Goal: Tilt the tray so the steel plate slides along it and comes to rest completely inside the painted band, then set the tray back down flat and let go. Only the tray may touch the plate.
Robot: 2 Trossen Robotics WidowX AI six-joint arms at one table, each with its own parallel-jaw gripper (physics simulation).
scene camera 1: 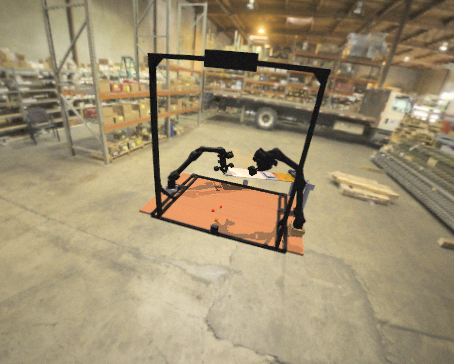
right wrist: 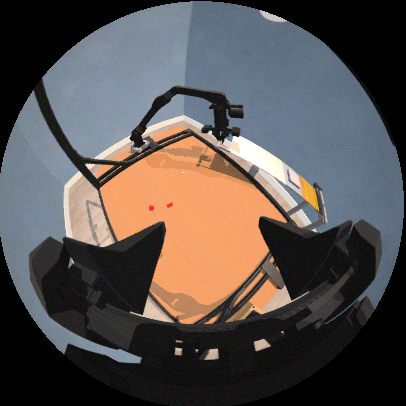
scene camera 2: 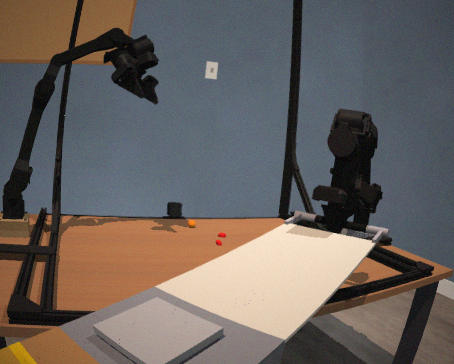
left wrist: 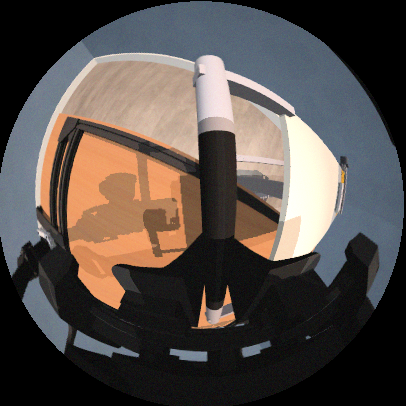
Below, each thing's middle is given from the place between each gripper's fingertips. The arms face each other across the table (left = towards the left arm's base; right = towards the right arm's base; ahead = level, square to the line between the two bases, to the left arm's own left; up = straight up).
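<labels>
From my right hand, the steel plate point(scene camera 2: 156, 324) is 680 mm ahead, 30 mm to the right and 280 mm below. My left gripper, for its part, is 29 cm short of the steel plate, 39 cm to the left of it and 1 cm above it.
</labels>
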